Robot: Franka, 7 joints.
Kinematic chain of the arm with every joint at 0, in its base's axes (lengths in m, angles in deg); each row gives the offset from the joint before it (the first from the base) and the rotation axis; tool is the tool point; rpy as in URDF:
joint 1: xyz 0 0 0.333 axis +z
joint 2: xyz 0 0 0 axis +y
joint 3: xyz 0 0 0.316 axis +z
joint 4: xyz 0.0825 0 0 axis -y
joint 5: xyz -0.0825 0 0.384 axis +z
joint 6: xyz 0 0 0 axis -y
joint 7: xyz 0.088 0 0 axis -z
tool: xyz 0 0 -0.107 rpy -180 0 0
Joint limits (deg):
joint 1: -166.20..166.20
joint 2: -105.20..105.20
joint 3: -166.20..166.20
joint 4: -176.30..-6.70
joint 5: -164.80..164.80
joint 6: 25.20..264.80
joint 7: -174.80..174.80
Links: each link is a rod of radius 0.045 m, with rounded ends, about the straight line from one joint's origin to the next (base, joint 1, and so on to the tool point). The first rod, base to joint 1, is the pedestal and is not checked.
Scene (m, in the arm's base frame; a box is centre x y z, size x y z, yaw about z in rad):
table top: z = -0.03
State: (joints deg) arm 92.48 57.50 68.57 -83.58 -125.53 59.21 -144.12
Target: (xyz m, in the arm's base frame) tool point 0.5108 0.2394 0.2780
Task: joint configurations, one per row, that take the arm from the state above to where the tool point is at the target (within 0.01 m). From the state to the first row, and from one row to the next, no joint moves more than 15 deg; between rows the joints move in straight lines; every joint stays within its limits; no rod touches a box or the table.
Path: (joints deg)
1: 79.48 53.64 57.47 -88.93 -121.71 55.25 -144.12
2: 66.47 49.78 46.37 -94.29 -117.90 51.28 -144.12
3: 53.47 45.91 35.26 -99.64 -114.08 47.32 -144.12
4: 40.47 42.05 24.16 -104.99 -110.26 43.35 -144.12
5: 27.47 38.19 13.06 -110.35 -106.45 39.39 -144.12

